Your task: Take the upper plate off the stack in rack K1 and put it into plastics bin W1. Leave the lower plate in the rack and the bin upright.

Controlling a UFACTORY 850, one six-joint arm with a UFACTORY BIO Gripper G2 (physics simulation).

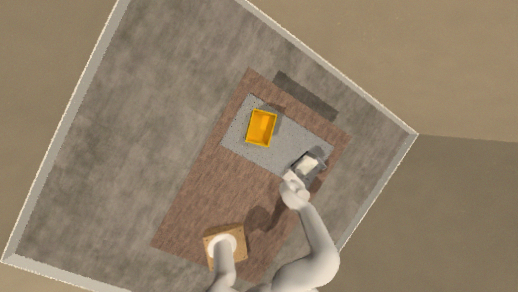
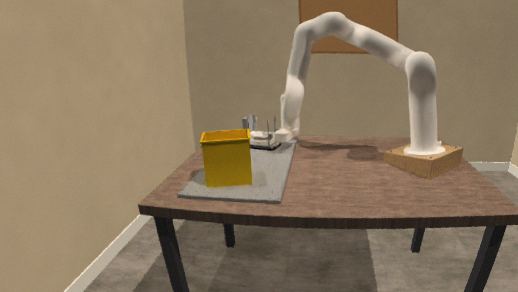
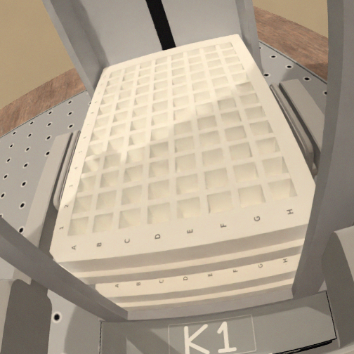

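The cream upper plate (image 1: 306, 166) (image 3: 182, 117) is between the two finger pads of my gripper (image 3: 184, 145), which is shut on its long sides. The plate sits slightly above the lower plate (image 3: 200, 281); the lower plate's front edge with a row of letters shows beneath it. The lower plate stays in rack K1 (image 3: 295, 320), behind the labelled front bar. The upper plate is still between the rack's grey posts and in front of its tall back wall. The yellow bin W1 (image 1: 261, 127) (image 2: 227, 162) stands upright, apart from the rack.
The rack and bin stand on a grey perforated board (image 1: 287, 145) (image 2: 267, 175) on the brown wooden table (image 1: 215, 190) (image 2: 350, 185). The rack's uprights rise around the plates. The arm's wooden base block (image 1: 240, 245) (image 2: 425, 165) is on the table's other side.
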